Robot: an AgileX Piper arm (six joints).
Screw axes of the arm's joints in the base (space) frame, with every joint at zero. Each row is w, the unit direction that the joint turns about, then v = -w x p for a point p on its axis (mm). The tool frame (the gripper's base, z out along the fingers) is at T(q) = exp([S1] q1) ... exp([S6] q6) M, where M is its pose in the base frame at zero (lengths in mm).
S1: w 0 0 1 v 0 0 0
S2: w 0 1 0 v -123 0 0
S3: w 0 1 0 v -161.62 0 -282.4
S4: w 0.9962 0 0.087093 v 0 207.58 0
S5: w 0 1 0 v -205.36 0 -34.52
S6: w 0.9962 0 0.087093 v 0 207.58 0
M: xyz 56.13 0 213.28 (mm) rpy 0 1.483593 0 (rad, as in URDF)
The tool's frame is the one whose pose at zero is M.
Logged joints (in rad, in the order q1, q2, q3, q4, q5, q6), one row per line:
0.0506 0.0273 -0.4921 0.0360 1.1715 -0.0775
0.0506 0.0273 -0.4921 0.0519 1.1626 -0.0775
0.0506 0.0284 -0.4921 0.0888 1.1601 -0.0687
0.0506 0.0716 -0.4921 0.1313 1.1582 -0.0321
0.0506 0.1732 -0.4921 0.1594 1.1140 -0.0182
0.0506 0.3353 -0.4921 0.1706 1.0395 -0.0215
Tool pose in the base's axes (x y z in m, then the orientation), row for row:
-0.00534 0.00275 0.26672 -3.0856 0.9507 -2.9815
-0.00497 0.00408 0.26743 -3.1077 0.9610 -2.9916
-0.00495 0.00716 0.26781 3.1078 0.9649 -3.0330
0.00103 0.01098 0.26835 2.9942 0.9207 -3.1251
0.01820 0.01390 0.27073 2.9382 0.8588 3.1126
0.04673 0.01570 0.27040 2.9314 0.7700 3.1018
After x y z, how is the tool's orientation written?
As angles about the fixed x, y, z axes (roll, pitch, yaw), in radians.
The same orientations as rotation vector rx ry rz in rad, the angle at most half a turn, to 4 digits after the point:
-0.1436 2.1852 0.0290
-0.1442 2.1758 0.0483
-0.1374 2.1736 0.0986
-0.0994 2.2159 0.1727
-0.0732 2.2732 0.2167
-0.0539 2.3603 0.2297

